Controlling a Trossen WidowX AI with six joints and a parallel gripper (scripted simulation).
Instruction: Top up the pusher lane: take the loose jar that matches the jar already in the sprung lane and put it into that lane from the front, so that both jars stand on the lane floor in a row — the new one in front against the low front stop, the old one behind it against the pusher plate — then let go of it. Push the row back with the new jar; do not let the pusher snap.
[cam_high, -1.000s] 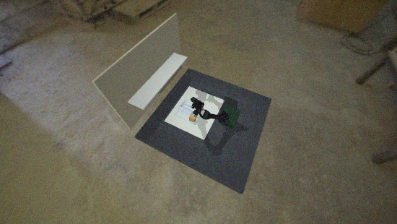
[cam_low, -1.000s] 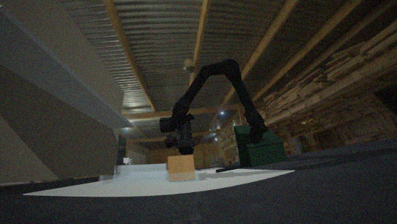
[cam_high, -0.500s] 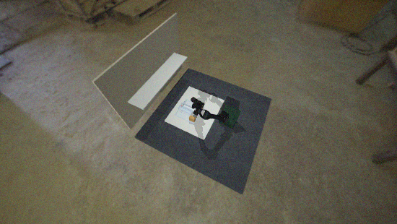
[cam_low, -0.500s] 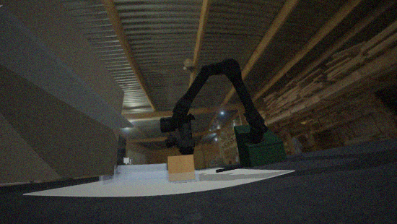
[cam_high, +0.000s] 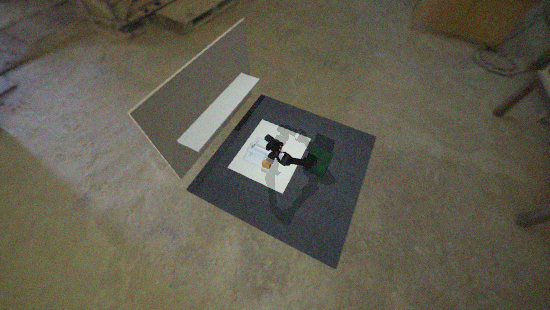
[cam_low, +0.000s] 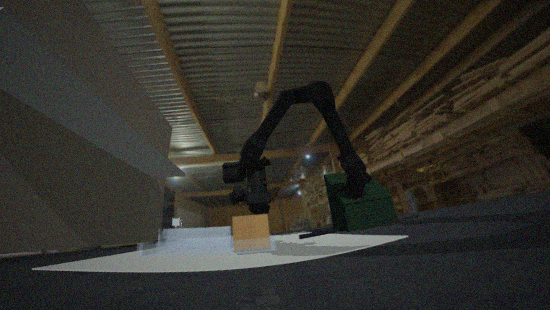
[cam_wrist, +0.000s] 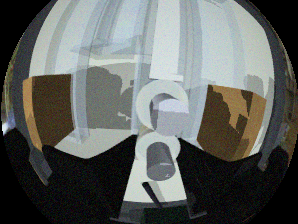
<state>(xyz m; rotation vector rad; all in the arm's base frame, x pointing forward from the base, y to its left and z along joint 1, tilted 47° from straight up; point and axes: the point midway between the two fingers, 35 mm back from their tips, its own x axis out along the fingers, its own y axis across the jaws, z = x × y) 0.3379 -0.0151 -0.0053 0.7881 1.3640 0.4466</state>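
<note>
The grey mat lies 5 cm ahead of my gripper tip, 3 cm to the right of it and 3 cm below it. Round my gripper tip: clear pusher lane 15 cm ahead, 1 cm below; grey shelf 50 cm ahead, 34 cm above, 9 cm to the right.
</note>
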